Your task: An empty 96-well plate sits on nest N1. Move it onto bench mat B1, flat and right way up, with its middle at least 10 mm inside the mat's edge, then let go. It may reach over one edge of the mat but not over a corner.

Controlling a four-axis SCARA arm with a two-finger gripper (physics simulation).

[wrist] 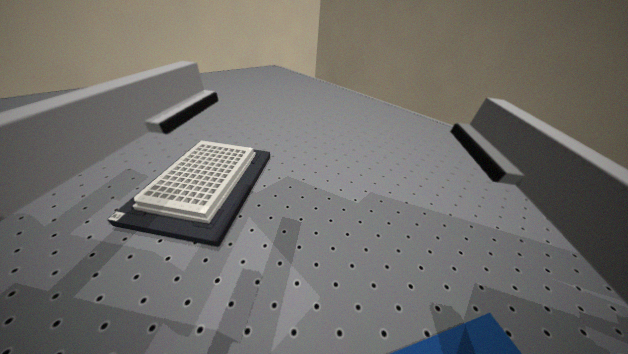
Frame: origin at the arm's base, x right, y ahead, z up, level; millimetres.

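Where they show: gripper, between the fingertips: [332, 97].
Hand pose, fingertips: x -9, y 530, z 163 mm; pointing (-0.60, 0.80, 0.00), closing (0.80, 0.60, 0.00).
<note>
Each offset is from my fingertips to the top centre of the thing. "spot": to the spot under its first point. Level surfaces: height alone.
The white 96-well plate {dx -154, dy -48, dz -124 mm} [195, 177] sits flat and wells up on the dark nest N1 {dx -154, dy -48, dz -135 mm} [215, 235], left of the middle of the wrist view. My gripper [332, 97] is open, with its two fingers wide apart and no object between them. The fingers are above the bench, and the plate shows beyond and below them, nearer the left finger. A corner of the blue bench mat B1 {dz -148 mm} [480, 332] shows at the bottom right edge of the view; the rest of the mat is cut off.
The grey bench top {dz -150 mm} [335, 240] has a grid of small holes and shadows across it. Beige walls [425, 55] stand beyond its far edges. A small white label {spot: dx -152, dy -140, dz -138 mm} [117, 216] is on the nest's near left corner.
</note>
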